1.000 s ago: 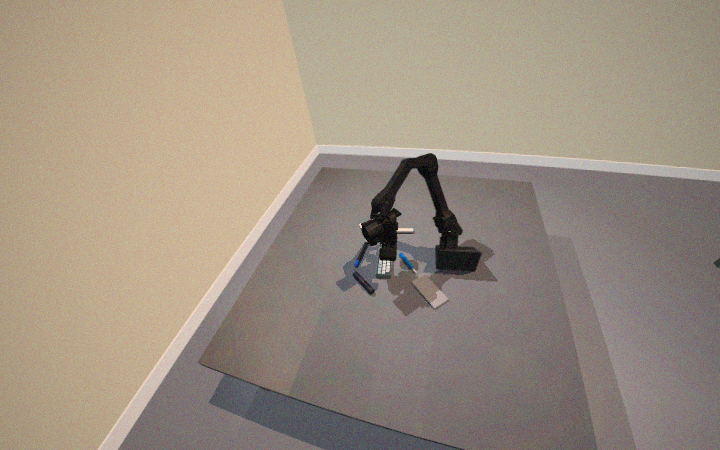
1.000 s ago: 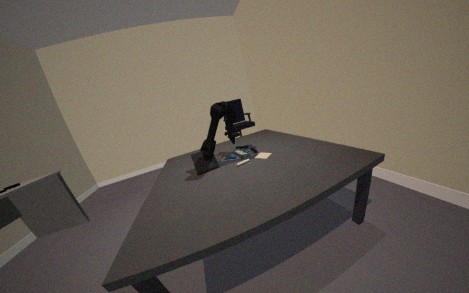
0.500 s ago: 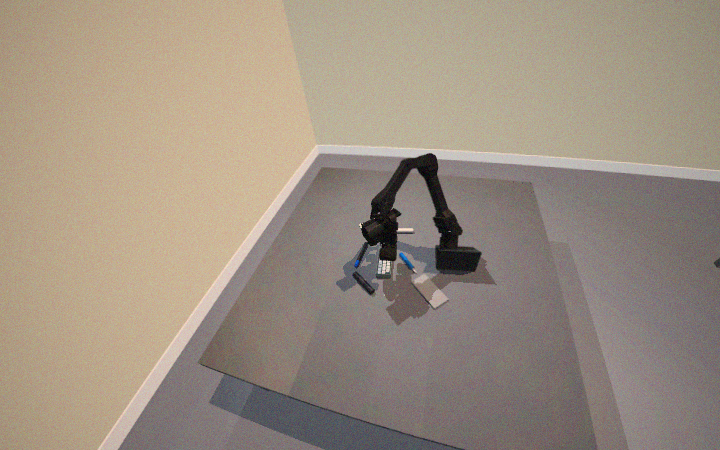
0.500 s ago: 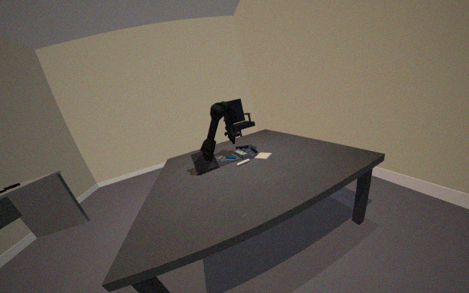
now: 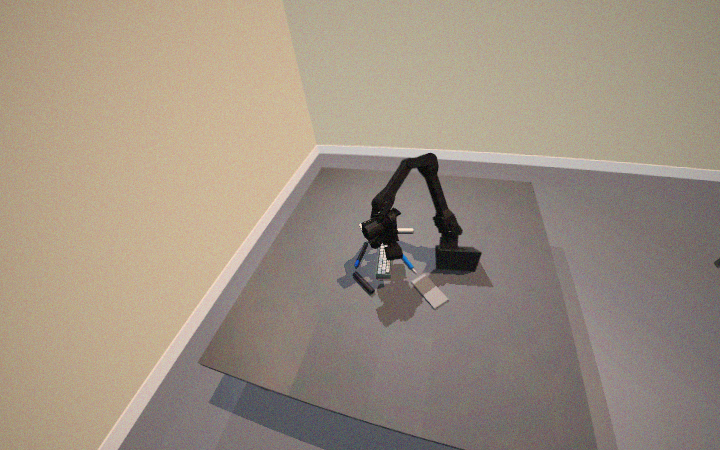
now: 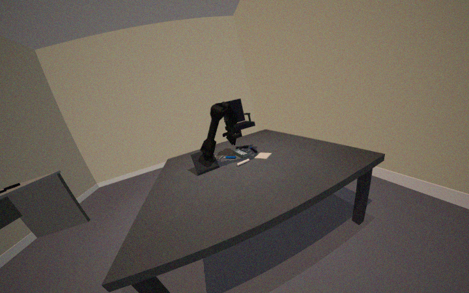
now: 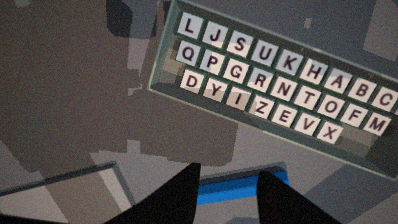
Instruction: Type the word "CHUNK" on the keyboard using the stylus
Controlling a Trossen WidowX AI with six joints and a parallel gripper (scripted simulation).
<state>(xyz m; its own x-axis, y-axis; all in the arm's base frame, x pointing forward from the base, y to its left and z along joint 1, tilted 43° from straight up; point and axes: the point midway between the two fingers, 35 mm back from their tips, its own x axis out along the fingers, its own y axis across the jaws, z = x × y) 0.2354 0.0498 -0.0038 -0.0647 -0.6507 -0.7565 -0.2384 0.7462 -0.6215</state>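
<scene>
Right now the blue stylus is 80 mm below my gripper tip and 80 mm behind it. The rest, counted from my gripper tip: grey flat card (160 mm behind, 110 mm to the left, 90 mm below); then black cylinder (110 mm ahead, 100 mm to the left, 80 mm below); then blue pen (150 mm ahead, 80 mm below, 30 mm to the right).
</scene>
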